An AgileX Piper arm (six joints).
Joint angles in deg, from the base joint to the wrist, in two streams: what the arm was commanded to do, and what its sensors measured. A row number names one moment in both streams.
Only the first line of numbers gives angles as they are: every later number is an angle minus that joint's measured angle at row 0.
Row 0, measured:
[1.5 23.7 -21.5 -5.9 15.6 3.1]
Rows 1 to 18, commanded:
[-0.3 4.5 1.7 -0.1 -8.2 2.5]
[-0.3 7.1 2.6 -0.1 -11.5 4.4]
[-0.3 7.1 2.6 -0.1 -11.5 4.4]
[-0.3 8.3 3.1 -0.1 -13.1 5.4]
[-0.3 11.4 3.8 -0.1 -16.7 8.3]
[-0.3 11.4 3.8 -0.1 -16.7 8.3]
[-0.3 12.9 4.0 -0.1 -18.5 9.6]
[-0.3 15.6 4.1 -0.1 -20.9 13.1]
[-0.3 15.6 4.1 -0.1 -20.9 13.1]
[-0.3 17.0 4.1 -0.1 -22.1 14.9]
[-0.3 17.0 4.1 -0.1 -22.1 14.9]
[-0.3 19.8 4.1 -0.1 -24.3 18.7]
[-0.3 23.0 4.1 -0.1 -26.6 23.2]
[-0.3 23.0 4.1 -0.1 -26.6 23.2]
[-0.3 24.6 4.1 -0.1 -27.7 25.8]
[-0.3 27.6 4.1 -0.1 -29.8 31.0]
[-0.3 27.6 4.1 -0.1 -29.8 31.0]
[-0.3 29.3 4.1 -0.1 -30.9 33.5]
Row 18, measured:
[0.0 25.9 4.2 0.0 -27.1 26.6]
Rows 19 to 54, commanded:
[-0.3 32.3 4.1 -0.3 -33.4 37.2]
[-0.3 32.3 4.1 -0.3 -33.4 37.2]
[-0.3 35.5 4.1 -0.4 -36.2 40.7]
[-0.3 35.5 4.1 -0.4 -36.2 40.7]
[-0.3 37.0 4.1 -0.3 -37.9 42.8]
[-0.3 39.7 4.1 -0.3 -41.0 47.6]
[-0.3 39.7 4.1 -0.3 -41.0 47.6]
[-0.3 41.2 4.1 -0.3 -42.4 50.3]
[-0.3 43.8 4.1 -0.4 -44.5 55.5]
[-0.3 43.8 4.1 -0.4 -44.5 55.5]
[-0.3 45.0 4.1 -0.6 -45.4 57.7]
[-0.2 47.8 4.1 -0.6 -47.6 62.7]
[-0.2 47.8 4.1 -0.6 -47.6 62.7]
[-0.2 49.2 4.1 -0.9 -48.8 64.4]
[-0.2 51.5 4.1 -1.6 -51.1 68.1]
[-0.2 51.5 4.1 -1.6 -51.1 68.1]
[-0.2 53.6 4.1 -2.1 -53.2 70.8]
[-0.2 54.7 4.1 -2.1 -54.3 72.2]
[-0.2 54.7 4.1 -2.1 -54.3 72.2]
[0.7 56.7 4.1 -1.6 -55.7 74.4]
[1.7 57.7 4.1 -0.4 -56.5 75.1]
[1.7 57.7 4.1 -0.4 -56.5 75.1]
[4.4 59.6 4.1 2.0 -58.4 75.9]
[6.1 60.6 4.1 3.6 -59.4 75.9]
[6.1 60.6 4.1 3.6 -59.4 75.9]
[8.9 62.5 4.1 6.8 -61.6 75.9]
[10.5 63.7 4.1 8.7 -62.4 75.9]
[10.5 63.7 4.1 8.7 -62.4 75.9]
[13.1 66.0 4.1 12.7 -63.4 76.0]
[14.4 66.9 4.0 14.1 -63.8 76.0]
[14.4 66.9 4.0 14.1 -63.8 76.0]
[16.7 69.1 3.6 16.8 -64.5 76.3]
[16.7 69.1 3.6 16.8 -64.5 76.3]
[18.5 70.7 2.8 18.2 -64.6 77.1]
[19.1 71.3 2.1 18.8 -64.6 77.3]
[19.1 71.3 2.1 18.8 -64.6 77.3]
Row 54, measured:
[17.1 69.9 3.6 16.6 -63.3 76.5]
